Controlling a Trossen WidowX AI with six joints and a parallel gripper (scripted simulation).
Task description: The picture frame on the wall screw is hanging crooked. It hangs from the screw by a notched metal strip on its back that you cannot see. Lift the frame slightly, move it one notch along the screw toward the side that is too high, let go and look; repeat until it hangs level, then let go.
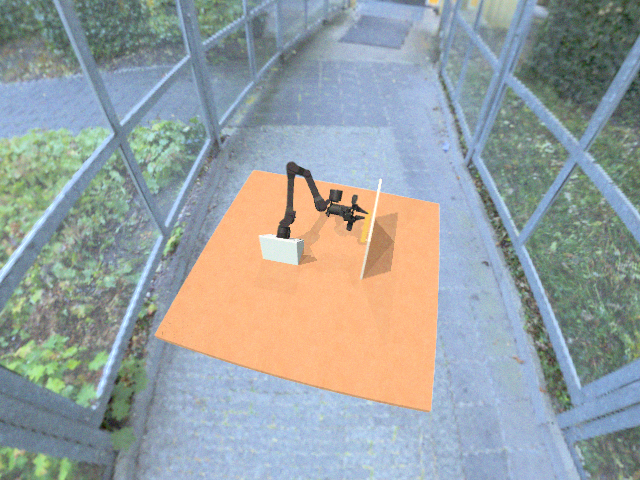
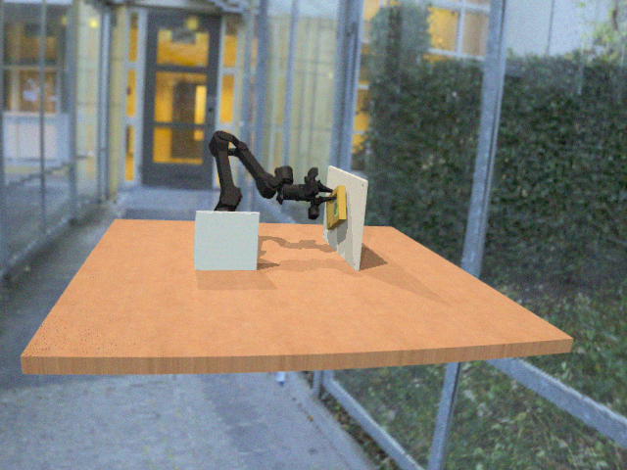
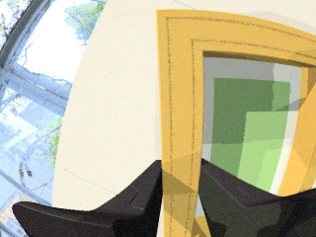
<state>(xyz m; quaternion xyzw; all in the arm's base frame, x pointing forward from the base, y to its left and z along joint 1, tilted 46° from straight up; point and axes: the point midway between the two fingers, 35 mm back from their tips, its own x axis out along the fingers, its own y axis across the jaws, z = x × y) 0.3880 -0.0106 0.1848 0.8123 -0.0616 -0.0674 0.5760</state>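
Now: gripper tip 5 cm above the picture frame and 3 cm to the left of it.
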